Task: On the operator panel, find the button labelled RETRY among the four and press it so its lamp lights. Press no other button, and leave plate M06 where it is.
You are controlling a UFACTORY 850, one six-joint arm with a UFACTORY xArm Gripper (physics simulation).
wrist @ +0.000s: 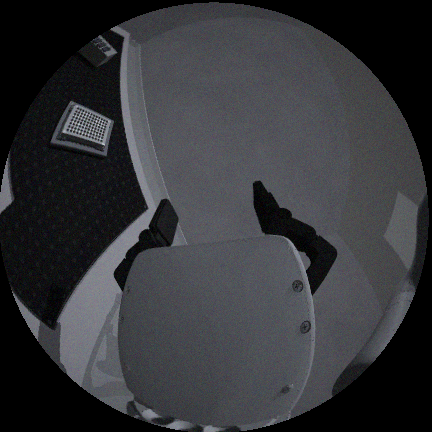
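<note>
The operator panel point(98, 54) is a small box at the upper left of the wrist view, cut by the edge of the round image. A row of small dark marks shows on its top, too small to read, so I cannot tell which button is RETRY or whether a lamp is lit. A plate with a grid of wells point(87, 127), likely M06, sits on a grey base on the dark mat. My gripper point(211, 200) is open, with nothing between its fingers, off to the right of the panel and the plate.
The dark mat point(75, 200) lies on a pale table point(131, 95), whose edge curves down between the mat and the grey floor point(240, 110). A pale block-like shape point(401, 227) stands at the far right. A rounded light shape point(387, 325) shows at the lower right.
</note>
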